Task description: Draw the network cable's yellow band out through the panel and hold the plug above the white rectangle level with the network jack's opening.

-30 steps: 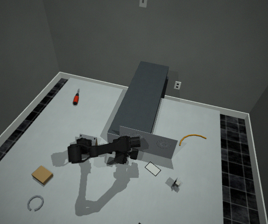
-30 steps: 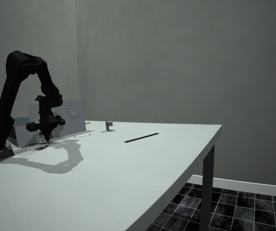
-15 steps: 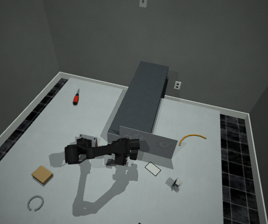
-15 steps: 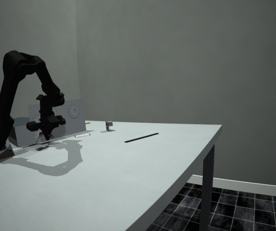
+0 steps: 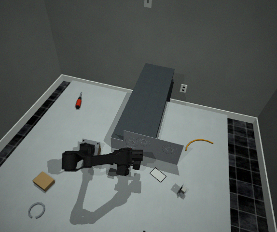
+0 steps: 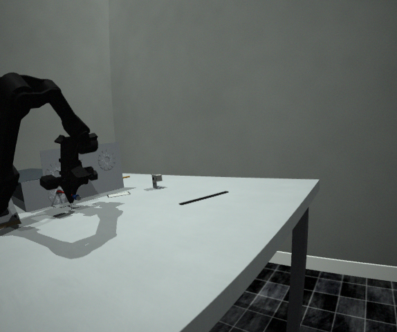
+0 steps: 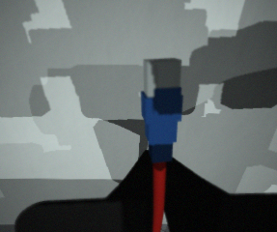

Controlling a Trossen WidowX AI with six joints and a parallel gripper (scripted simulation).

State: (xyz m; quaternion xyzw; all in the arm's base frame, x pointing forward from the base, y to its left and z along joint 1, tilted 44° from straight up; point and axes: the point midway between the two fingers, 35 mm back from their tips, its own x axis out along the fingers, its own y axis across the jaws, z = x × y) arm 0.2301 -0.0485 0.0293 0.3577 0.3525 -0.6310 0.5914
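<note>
The white rectangle is 20 cm ahead of my hand and 5 cm below it. The rest, counted from my hand: plug (4 cm to the right, 1 cm below); then cardboard block (41 cm behind, 17 cm to the right, 4 cm below); then black strip (25 cm ahead, 36 cm to the right, 5 cm below).
</note>
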